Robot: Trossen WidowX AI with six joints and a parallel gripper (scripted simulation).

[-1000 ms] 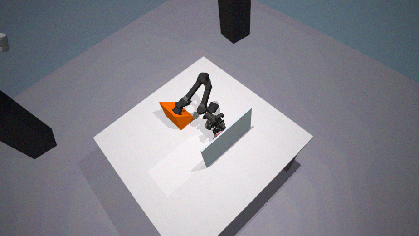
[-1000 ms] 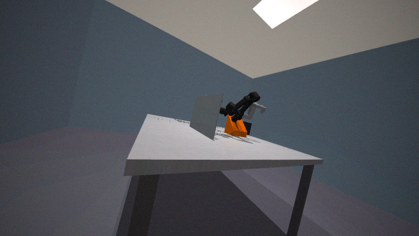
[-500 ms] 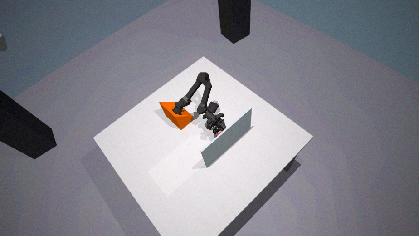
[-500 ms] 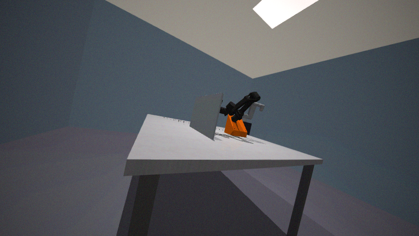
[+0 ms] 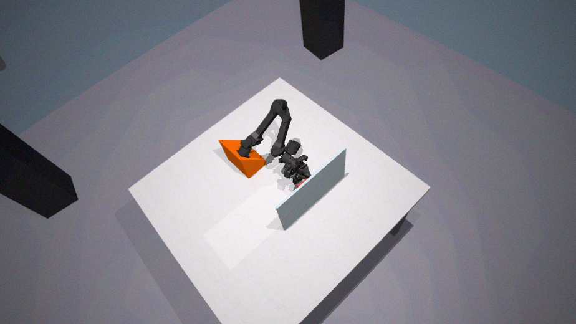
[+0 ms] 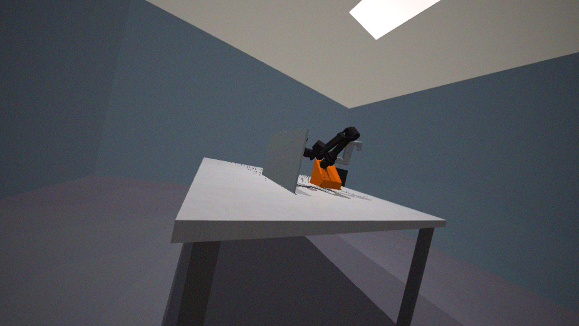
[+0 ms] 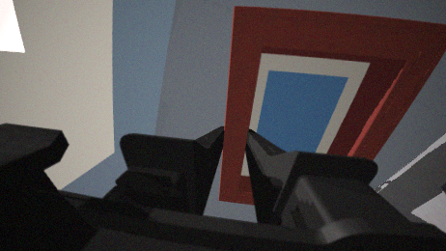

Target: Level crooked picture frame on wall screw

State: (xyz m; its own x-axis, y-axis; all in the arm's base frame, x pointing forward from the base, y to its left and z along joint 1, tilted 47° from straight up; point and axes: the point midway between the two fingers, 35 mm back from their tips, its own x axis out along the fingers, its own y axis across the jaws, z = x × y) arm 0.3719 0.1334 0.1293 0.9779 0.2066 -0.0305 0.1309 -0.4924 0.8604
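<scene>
The picture frame is 5 cm below my gripper tip, 2 cm to the right of it and 1 cm ahead of it. From my gripper tip the other things lie so: wall panel: 6 cm below, 2 cm ahead, 1 cm to the right.
</scene>
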